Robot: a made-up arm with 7 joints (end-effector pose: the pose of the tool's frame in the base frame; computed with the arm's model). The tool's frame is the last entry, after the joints.
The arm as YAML. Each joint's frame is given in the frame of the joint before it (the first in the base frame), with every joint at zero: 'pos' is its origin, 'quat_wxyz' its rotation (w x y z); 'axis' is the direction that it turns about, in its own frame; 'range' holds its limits. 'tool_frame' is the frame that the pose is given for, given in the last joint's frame.
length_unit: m
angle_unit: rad
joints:
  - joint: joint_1
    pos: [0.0, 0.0, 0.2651]
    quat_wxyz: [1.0, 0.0, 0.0, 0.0]
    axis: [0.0, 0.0, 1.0]
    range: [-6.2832, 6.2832]
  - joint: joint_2
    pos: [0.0, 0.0, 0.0]
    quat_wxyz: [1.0, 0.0, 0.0, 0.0]
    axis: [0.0, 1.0, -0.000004]
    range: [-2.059, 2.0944]
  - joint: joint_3
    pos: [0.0, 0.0, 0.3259]
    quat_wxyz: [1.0, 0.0, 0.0, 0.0]
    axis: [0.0, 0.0, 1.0]
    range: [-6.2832, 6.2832]
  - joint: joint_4
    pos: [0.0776, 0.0, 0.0]
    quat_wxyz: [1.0, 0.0, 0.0, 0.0]
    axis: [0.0, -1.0, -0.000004]
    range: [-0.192, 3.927]
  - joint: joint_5
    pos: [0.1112, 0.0, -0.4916]
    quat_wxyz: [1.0, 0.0, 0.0, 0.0]
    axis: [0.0, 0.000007, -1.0]
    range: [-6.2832, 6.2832]
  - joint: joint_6
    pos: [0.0, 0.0, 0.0]
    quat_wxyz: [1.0, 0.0, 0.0, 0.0]
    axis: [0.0, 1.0, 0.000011]
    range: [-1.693, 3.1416]
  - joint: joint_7
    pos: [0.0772, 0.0, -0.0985]
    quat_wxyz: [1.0, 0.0, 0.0, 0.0]
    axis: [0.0, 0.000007, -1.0]
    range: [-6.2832, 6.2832]
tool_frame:
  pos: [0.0, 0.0, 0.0]
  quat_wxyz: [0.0, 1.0, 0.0, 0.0]
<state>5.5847 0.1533 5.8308 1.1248 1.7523 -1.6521 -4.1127</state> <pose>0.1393 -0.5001 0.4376 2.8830 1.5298 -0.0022</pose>
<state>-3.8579 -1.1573 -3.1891 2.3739 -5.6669 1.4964 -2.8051</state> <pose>0.6869 -0.5557 0.1569 2.7013 -0.4528 2.0312</pose>
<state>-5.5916 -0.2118 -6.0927 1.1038 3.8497 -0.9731 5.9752</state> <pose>0.2371 0.4268 0.4887 2.5628 0.3975 -2.3758</pose>
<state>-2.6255 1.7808 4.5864 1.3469 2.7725 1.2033 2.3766</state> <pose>-0.6617 0.4260 0.2536 2.4173 0.9752 -0.9982</pose>
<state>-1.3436 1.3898 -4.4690 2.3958 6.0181 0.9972 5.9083</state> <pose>0.5958 -0.6752 0.5070 -1.5828 -0.7374 -1.1826</pose>
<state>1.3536 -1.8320 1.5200 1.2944 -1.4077 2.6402 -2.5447</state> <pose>-0.5787 -0.2004 0.3246 1.0012 0.8076 0.6254</pose>
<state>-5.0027 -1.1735 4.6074 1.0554 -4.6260 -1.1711 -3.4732</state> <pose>0.4208 -0.3767 0.1764 2.9053 -0.0380 0.5702</pose>
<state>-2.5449 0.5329 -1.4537 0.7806 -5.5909 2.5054 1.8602</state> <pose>-0.3199 0.2678 0.2131 1.4901 -0.3169 0.2508</pose>
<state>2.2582 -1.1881 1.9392 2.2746 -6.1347 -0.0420 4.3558</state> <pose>0.2404 -0.8892 0.4596 1.5286 1.2540 -0.1112</pose>
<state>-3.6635 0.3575 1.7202 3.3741 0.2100 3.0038 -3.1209</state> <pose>-0.1860 0.1538 0.9387 2.8088 0.4637 1.2457</pose>
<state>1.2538 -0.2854 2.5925 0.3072 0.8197 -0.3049 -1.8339</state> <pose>-0.3518 -0.1613 0.0262 2.7136 0.1685 -1.4279</pose>
